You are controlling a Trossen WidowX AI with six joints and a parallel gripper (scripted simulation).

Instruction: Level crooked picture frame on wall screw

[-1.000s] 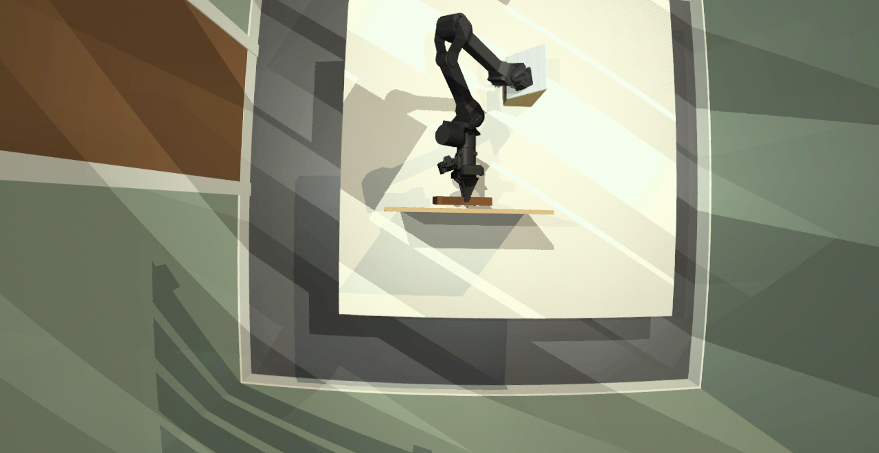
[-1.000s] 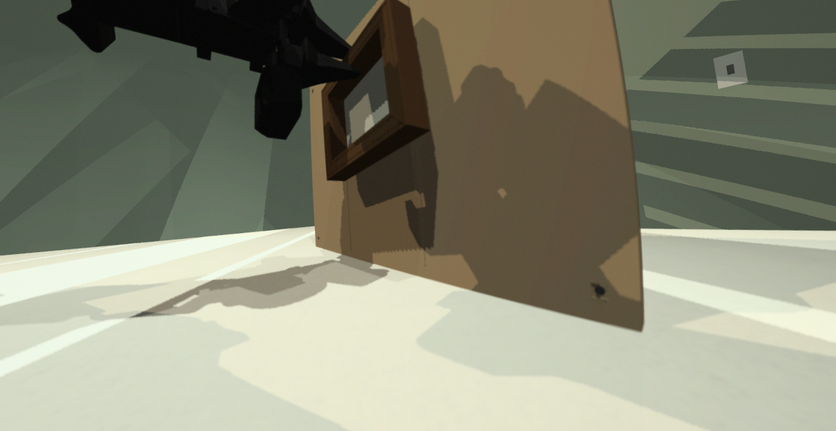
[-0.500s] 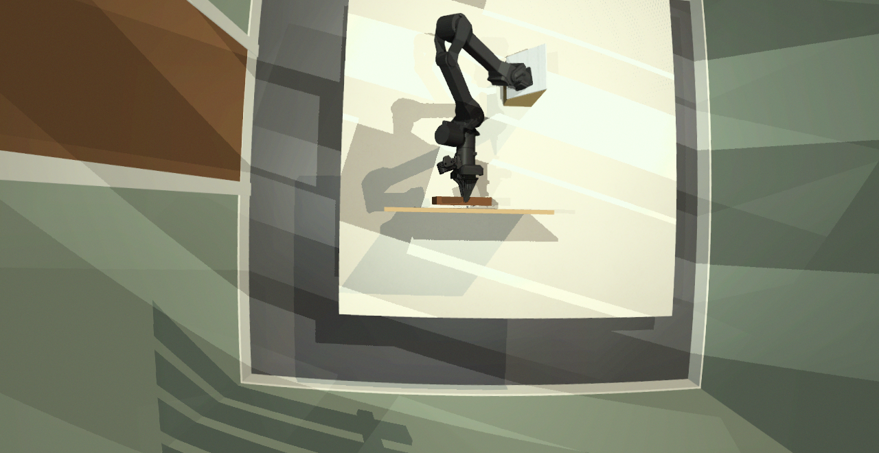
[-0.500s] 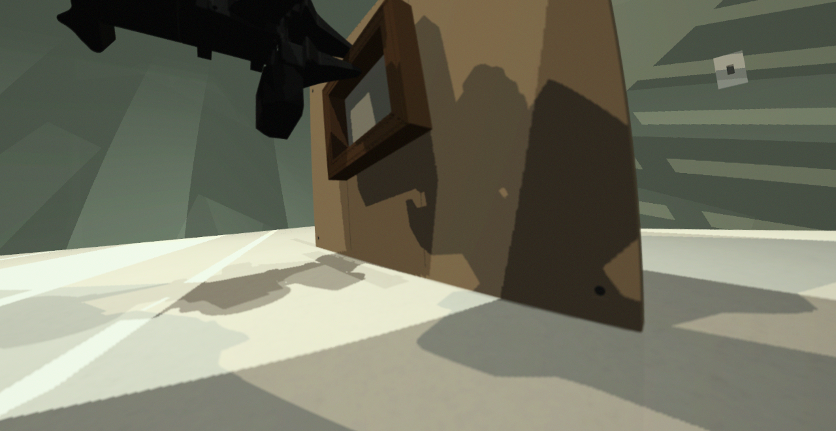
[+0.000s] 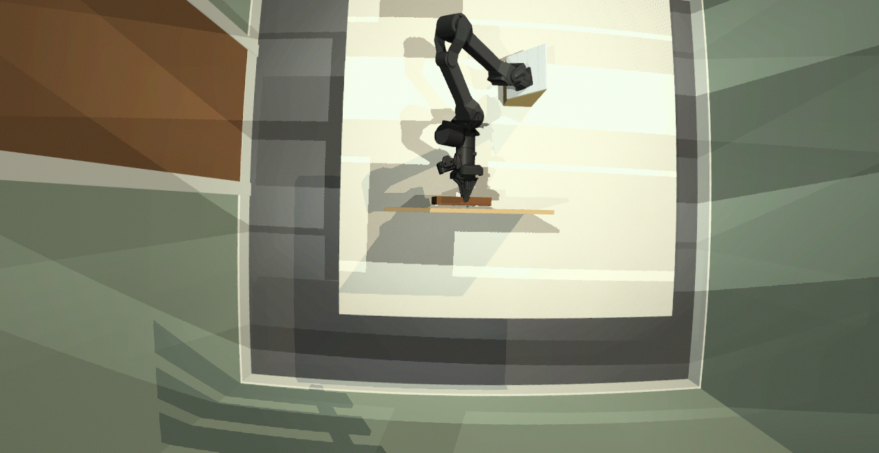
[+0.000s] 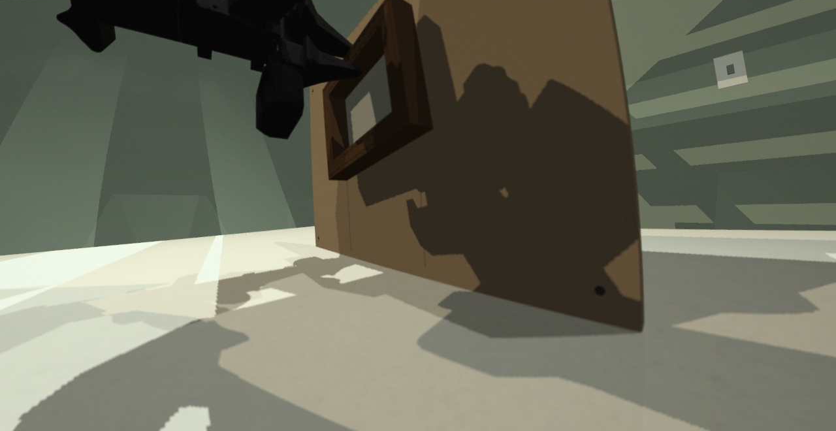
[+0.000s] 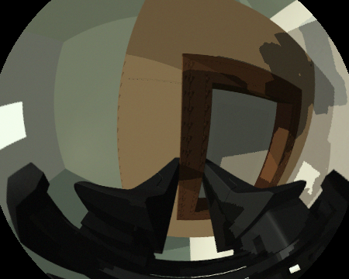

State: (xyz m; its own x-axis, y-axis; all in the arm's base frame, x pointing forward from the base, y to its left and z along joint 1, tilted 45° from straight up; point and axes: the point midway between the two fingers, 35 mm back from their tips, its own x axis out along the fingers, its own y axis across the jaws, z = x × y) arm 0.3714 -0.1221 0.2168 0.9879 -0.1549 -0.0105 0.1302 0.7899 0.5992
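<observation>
My gripper tip is now 10 mm to the left of the picture frame and 50 mm above it. The rest, counted from my gripper tip: tan wall panel (20 mm ahead, 10 mm to the left, 80 mm below).
</observation>
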